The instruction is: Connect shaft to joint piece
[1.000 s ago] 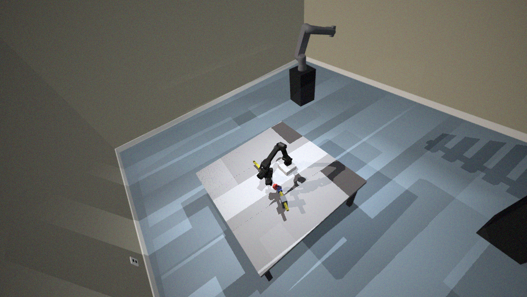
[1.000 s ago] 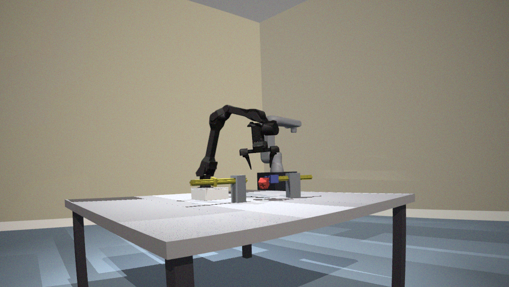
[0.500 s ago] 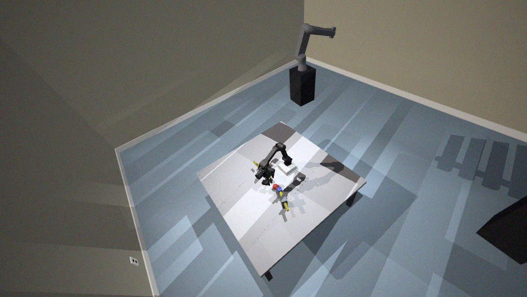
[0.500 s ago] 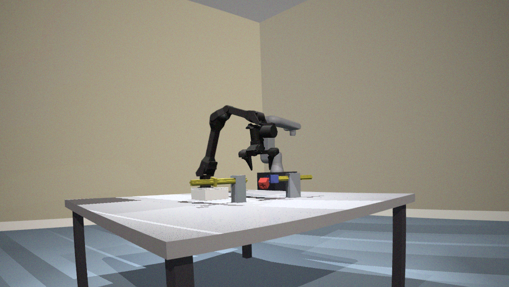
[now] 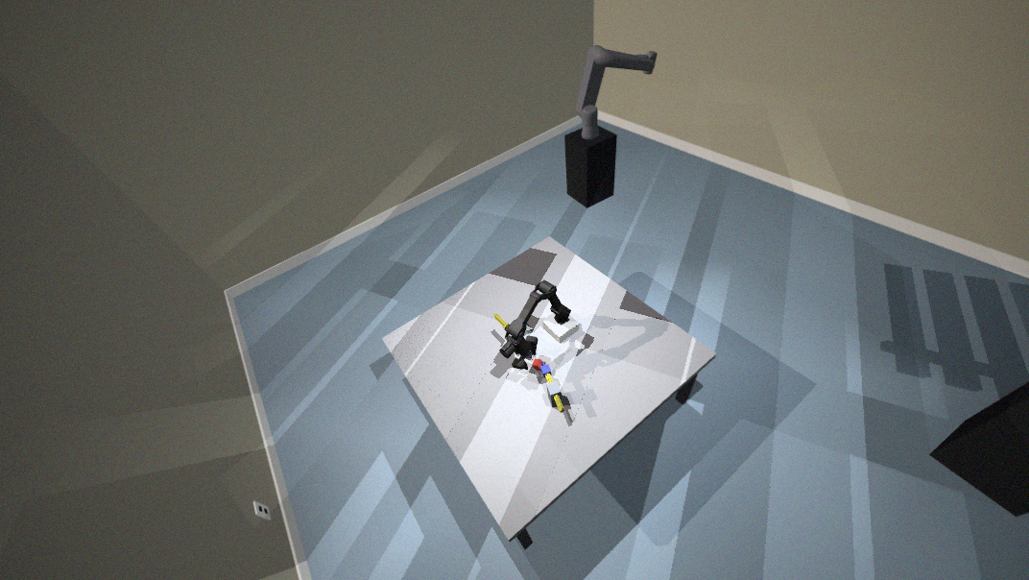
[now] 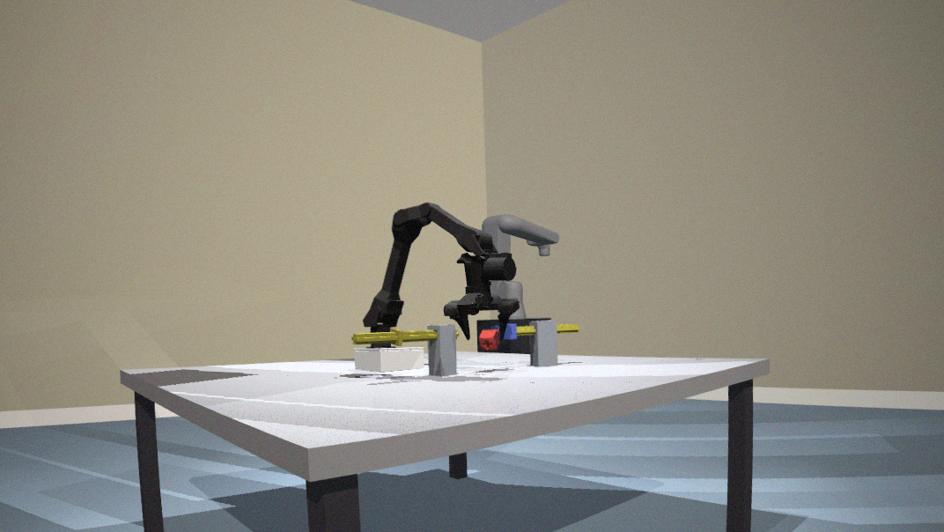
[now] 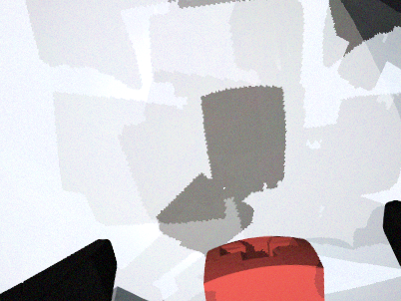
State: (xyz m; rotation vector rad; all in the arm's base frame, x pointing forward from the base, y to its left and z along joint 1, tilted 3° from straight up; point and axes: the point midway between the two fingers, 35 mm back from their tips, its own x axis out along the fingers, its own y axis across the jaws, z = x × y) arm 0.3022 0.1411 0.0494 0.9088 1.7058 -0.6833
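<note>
Right now the red square joint piece is 3 cm behind my gripper tip and 3 cm to the left of it.
</note>
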